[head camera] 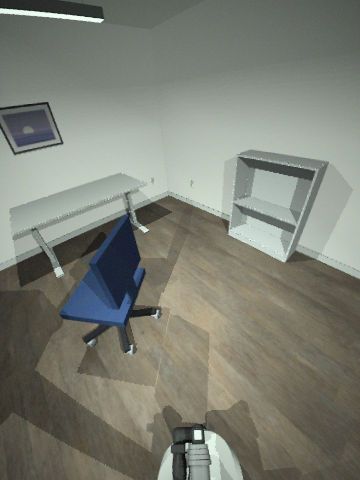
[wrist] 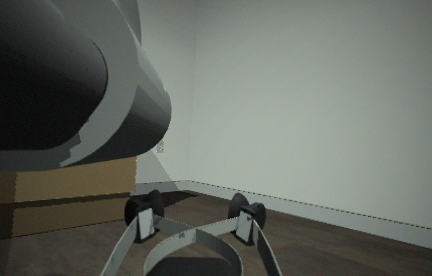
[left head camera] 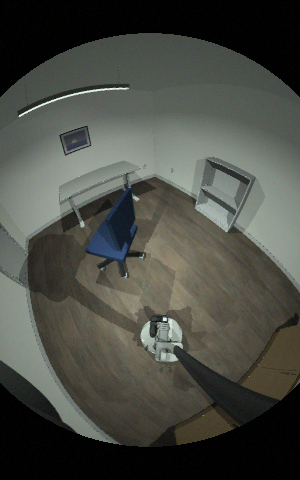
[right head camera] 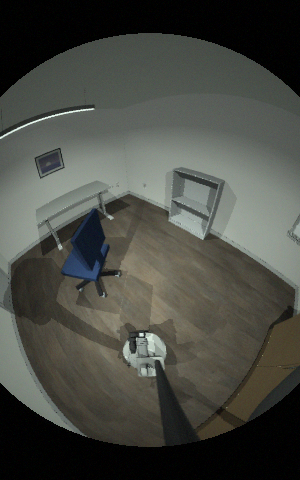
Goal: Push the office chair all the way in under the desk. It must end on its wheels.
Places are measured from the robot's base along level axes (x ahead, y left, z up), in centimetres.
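Pixels of known places: gripper, fingertip midpoint: [wrist: 196, 207] [left head camera: 150, 351] [right head camera: 133, 367].
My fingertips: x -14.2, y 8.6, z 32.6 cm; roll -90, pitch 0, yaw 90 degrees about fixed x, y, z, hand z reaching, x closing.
Behind a point stands the place of what it marks.
The blue office chair [head camera: 120, 270] @[z 74.2, x 85.6, y 39.8 cm] [left head camera: 120, 227] @[z 75.7, x 81.6, y 40.4 cm] [right head camera: 90, 245] @[z 74.3, x 85.5, y 39.8 cm] stands upright on its wheels in front of the desk, apart from the robot. Its backrest is on the side toward the room's right, and its seat reaches out to the left. The grey-white desk [head camera: 75, 198] @[z 69.3, x 213.1, y 128.1 cm] [left head camera: 100, 177] @[z 69.3, x 205.8, y 110.8 cm] [right head camera: 72, 201] @[z 69.3, x 197.0, y 109.1 cm] stands against the back left wall, behind the chair; the chair is not under its top. My gripper [wrist: 196, 207] @[z 32.6, x -14.2, y 8.6 cm] is open in the wrist view, its two fingertips wide apart with floor and wall showing between them, away from the chair. Some of the chair's wheels are hidden.
A low grey shelf unit [head camera: 304, 215] @[z 56.6, x 159.8, y -117.7 cm] [left head camera: 241, 204] @[z 57.0, x 159.6, y -117.6 cm] [right head camera: 215, 210] @[z 51.6, x 166.9, y -127.0 cm] stands against the right wall. A brown wooden piece of furniture [left head camera: 272, 357] @[z 29.8, x -51.0, y -128.5 cm] [right head camera: 272, 352] @[z 30.5, x -49.1, y -130.9 cm] [wrist: 75, 182] @[z 19.2, x -117.1, y -47.7 cm] is at the lower right in both side head views. A framed picture [head camera: 31, 127] @[z 146.6, x 242.4, y 163.2 cm] hangs above the desk.
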